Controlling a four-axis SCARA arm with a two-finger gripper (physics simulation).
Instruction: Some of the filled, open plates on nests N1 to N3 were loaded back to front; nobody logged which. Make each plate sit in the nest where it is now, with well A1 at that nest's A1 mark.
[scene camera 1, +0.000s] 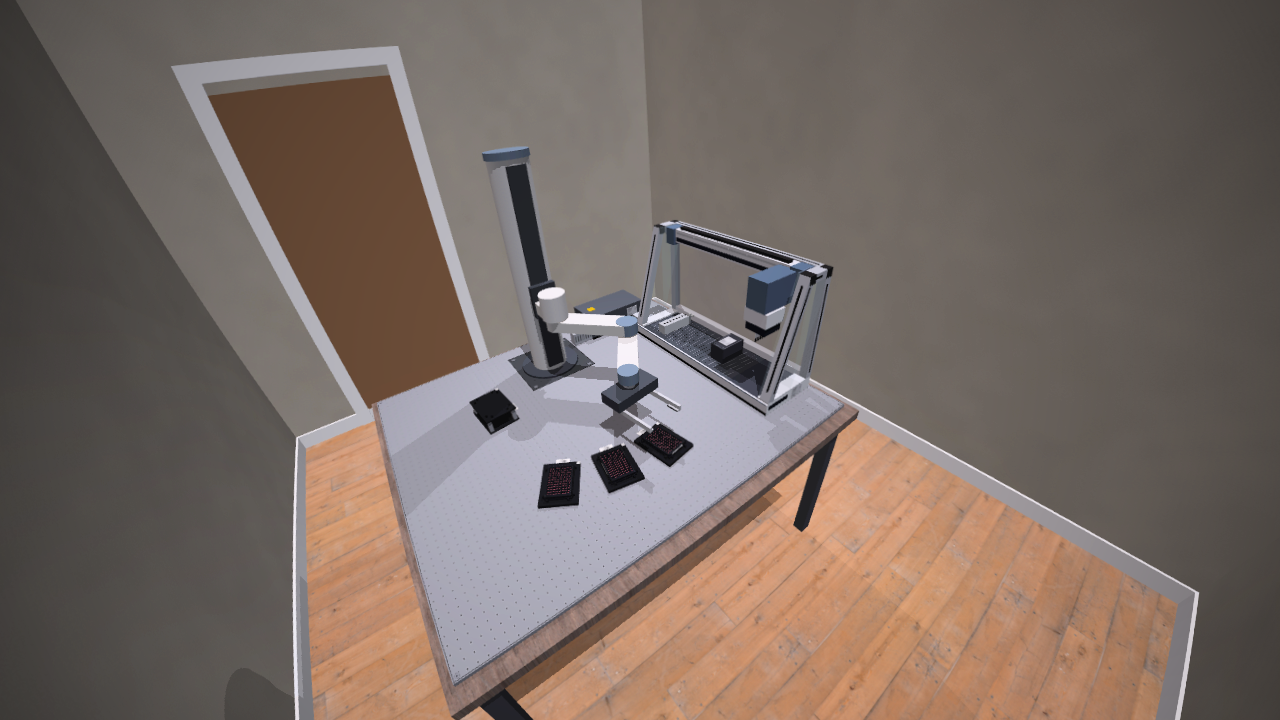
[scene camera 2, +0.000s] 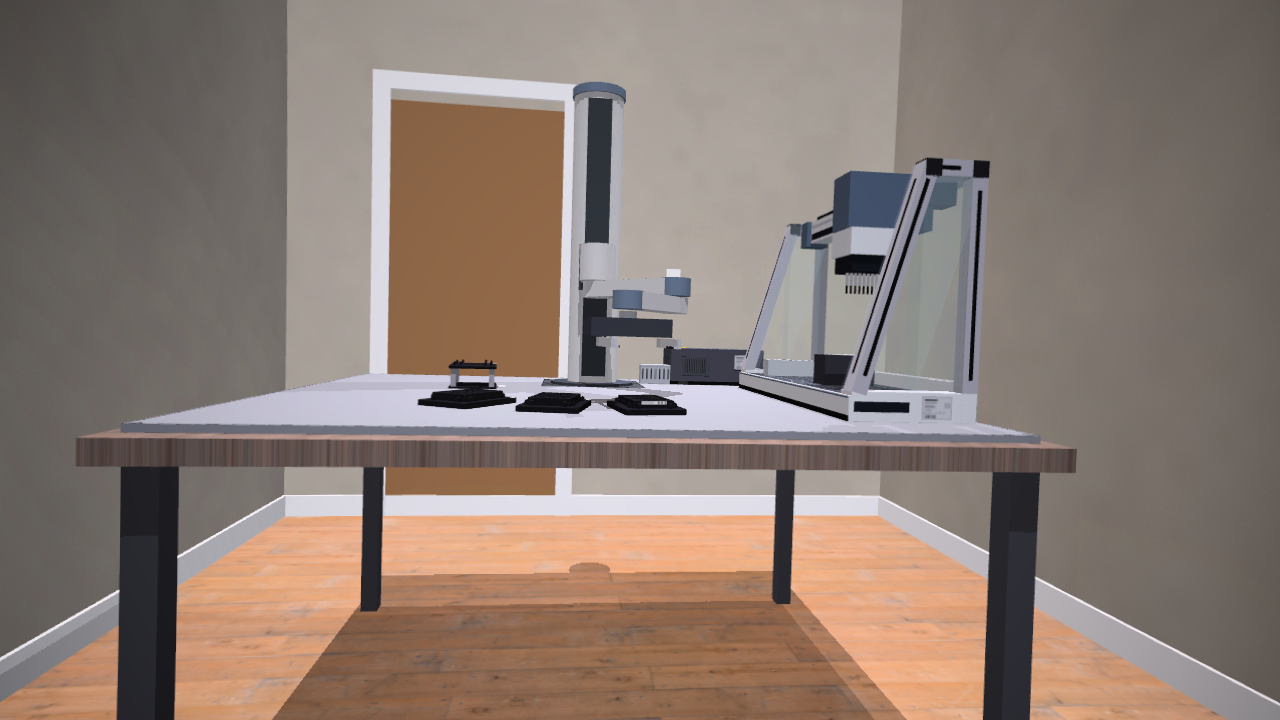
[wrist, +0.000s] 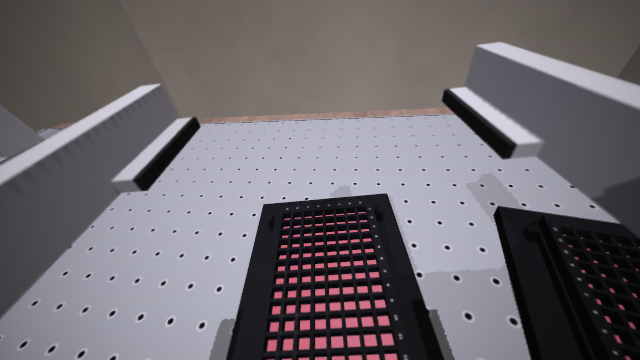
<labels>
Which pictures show my gripper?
Scene camera 1, scene camera 2 and the wrist view: all of them.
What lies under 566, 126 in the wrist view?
My gripper.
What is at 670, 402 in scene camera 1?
My gripper.
</labels>
